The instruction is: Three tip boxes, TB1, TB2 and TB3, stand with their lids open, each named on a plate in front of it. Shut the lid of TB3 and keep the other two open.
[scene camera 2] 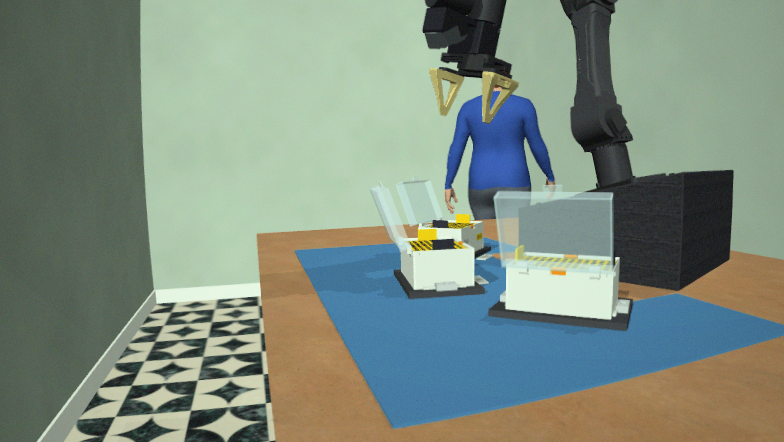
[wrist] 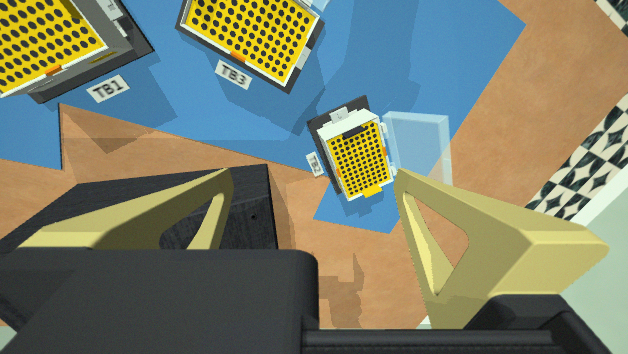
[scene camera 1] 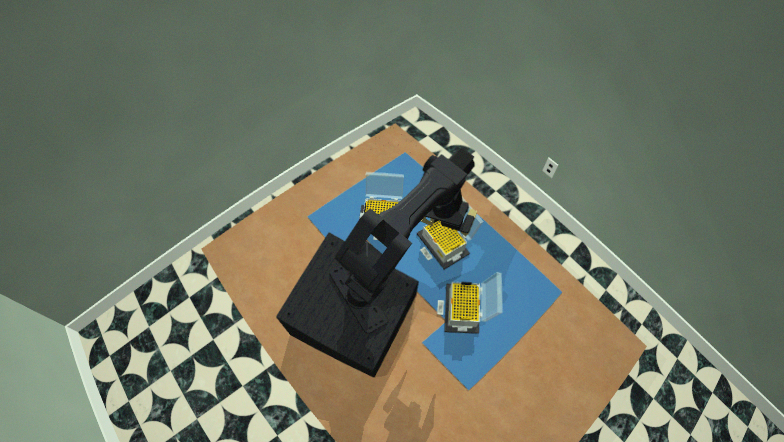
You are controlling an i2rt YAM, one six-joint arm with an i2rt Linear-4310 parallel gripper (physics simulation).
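Where they show: gripper, fingertip midpoint: (scene camera 2: pixel 463 119) (wrist: pixel 313 177) (scene camera 1: pixel 449 229); arm's base at its link origin: (scene camera 2: pixel 617 190) (scene camera 1: pixel 357 297).
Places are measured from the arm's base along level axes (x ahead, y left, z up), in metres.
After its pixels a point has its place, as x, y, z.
TB3 (scene camera 1: pixel 444 238) {0.337, 0.044, -0.070} (scene camera 2: pixel 437 267) (wrist: pixel 250 30) {0.337, 0.052, -0.070} is the middle box, with its name plate (wrist: pixel 233 74) {0.281, 0.055, -0.125} in front. Its clear lid (scene camera 2: pixel 388 216) {0.423, 0.111, -0.018} stands open, leaning back; in scene camera 1 the gripper partly covers it. TB1 (scene camera 1: pixel 380 206) {0.238, 0.255, -0.070} (scene camera 2: pixel 560 291) (wrist: pixel 45 45) {0.228, 0.215, -0.070} has its lid (scene camera 1: pixel 384 185) {0.278, 0.293, -0.028} (scene camera 2: pixel 565 219) {0.274, 0.309, -0.008} upright and open. TB2 (scene camera 1: pixel 465 301) {0.260, -0.160, -0.069} (scene camera 2: pixel 463 236) (wrist: pixel 360 159) {0.262, -0.158, -0.070} has its lid (scene camera 1: pixel 492 297) {0.316, -0.205, -0.029} (scene camera 2: pixel 420 200) {0.309, -0.218, -0.022} (wrist: pixel 418 142) {0.326, -0.193, -0.026} open. My gripper (scene camera 1: pixel 450 218) {0.278, -0.016, 0.122} (scene camera 2: pixel 465 117) {0.278, -0.016, 0.122} (wrist: pixel 313 177) {0.278, -0.016, 0.122} is open and empty, high above the boxes, near TB3 in scene camera 1.
The boxes stand on a blue mat (scene camera 1: pixel 521 291) {0.452, -0.231, -0.127} (scene camera 2: pixel 384 356) {0.462, 0.321, -0.127} (wrist: pixel 445 45) {0.472, -0.211, -0.127} on a brown table top (scene camera 1: pixel 592 340) {0.539, -0.511, -0.130} (scene camera 2: pixel 296 340) {0.545, 0.252, -0.130} (wrist: pixel 510 90) {0.490, -0.391, -0.130}. The black arm base block (scene camera 1: pixel 329 312) {-0.088, 0.000, 0.011} (scene camera 2: pixel 653 230) {0.051, 0.166, -0.048} (wrist: pixel 250 200) {0.160, -0.021, -0.023} stands beside the mat. A person in blue (scene camera 2: pixel 499 142) stands behind the table.
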